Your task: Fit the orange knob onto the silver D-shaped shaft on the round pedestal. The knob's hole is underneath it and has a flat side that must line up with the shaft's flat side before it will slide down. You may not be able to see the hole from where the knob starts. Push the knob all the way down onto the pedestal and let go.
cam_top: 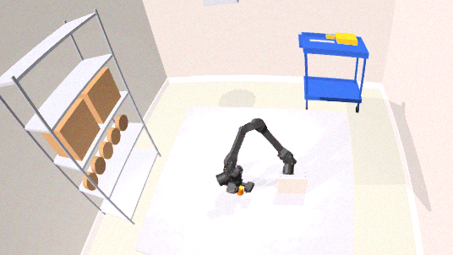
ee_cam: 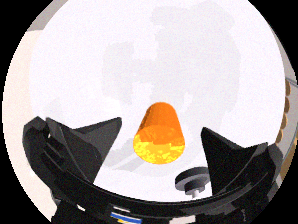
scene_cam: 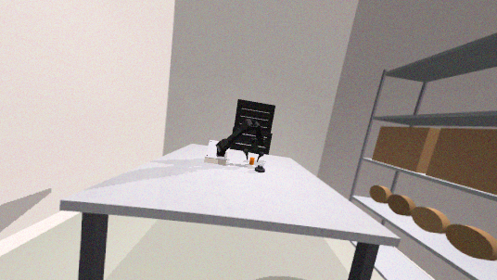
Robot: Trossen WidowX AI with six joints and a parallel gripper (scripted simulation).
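My gripper tip is 2 cm below the orange knob. The rest, counted from my gripper tip: pedestal 4 cm ahead, 16 cm to the right.
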